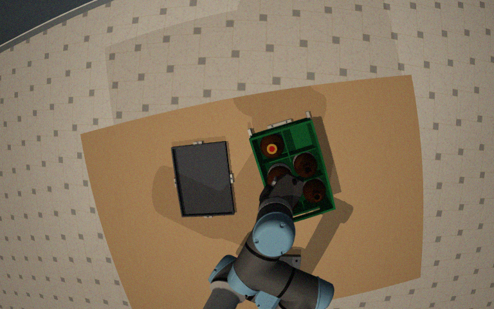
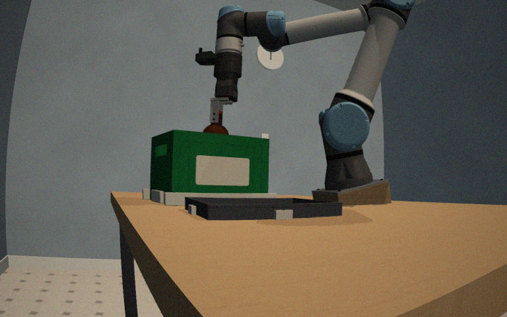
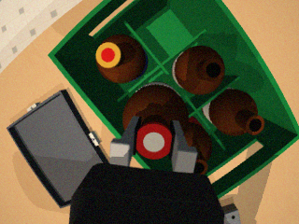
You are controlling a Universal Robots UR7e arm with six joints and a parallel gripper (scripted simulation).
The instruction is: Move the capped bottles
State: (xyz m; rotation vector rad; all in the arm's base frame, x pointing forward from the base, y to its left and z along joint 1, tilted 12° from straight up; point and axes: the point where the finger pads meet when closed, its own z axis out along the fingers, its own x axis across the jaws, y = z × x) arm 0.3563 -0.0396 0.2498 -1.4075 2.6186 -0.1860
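Right now my hand is 60 mm above the red-capped bottle. Also, from my hand: dark grey tray: 260 mm to the left, 210 mm below, 10 mm behind; then green crate: 140 mm below, 40 mm to the right, 10 mm ahead; then open bottle: 140 mm below, 80 mm behind, 20 mm to the right.
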